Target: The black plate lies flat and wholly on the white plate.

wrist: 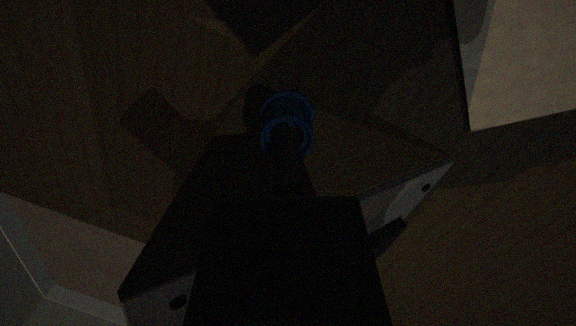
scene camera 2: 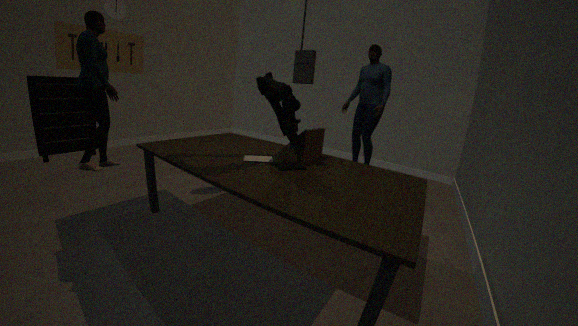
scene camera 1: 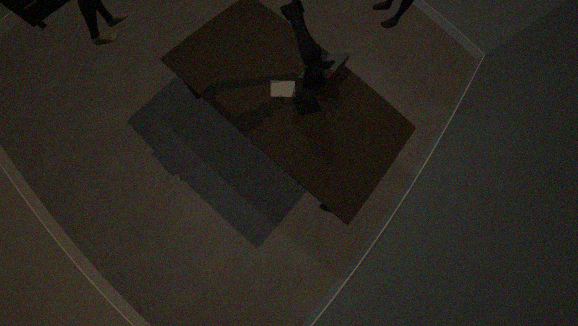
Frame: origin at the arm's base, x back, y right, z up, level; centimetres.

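Where they show: hand, tool point: (wrist: pixel 287 114) (scene camera 2: pixel 292 147) (scene camera 1: pixel 313 88); arm's base, link origin: (scene camera 2: pixel 296 142).
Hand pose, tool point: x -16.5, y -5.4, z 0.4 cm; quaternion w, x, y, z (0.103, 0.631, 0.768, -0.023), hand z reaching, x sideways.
Each offset is from my tool point to the top centre of the thing. Level surfaces: height alone.
The white plate {dx -6.9, dy +17.0, dz -8.1 cm} (scene camera 1: pixel 282 88) (scene camera 2: pixel 258 158) is a pale flat rectangle lying on the dark table {dz -8.7 cm} (scene camera 1: pixel 336 155) (scene camera 2: pixel 352 200). The black plate {dx -7.3, dy -3.1, dz -7.7 cm} (scene camera 1: pixel 308 104) (scene camera 2: pixel 285 162) is a dark flat slab on the table just right of the white plate, apart from it or at most touching its edge. The dim light hides the gap. My suction cup (wrist: pixel 287 137) (scene camera 1: pixel 310 92) (scene camera 2: pixel 295 145) shows as a blue ring in the wrist view. It hangs a little above the black plate with nothing on it. The arm leans down steeply from the table's back edge.
A brown box-like block (scene camera 2: pixel 313 145) (scene camera 1: pixel 337 59) stands at the arm's foot, right behind the black plate. A person (scene camera 2: pixel 370 103) stands behind the table. A sign (scene camera 2: pixel 304 66) hangs from the ceiling above. The scene is very dark.
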